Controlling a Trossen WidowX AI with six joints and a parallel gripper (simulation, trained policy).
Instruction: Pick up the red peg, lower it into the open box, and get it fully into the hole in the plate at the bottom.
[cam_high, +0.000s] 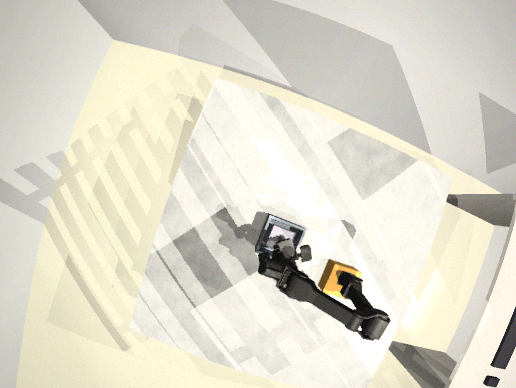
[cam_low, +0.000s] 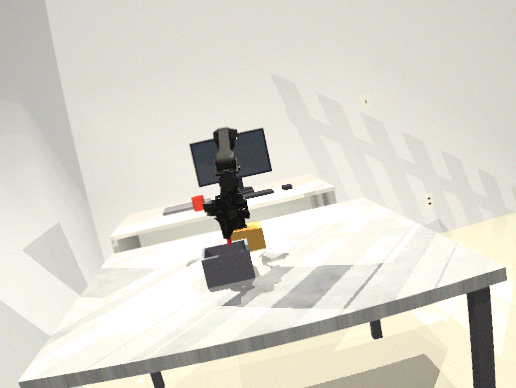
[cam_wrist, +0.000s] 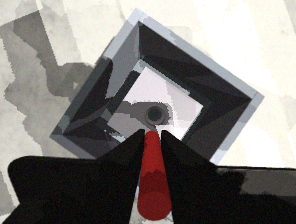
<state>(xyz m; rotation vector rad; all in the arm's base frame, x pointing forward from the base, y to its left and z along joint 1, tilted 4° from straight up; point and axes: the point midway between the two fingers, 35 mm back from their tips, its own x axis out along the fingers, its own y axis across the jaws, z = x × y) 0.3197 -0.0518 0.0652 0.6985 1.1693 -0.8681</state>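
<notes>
My gripper tip is now 10 mm past the red peg, 10 mm to the right of it and 20 mm below it. Also, from my gripper tip: grey box 10 mm to the right, 100 mm below; plate 10 mm to the right, 80 mm below.
</notes>
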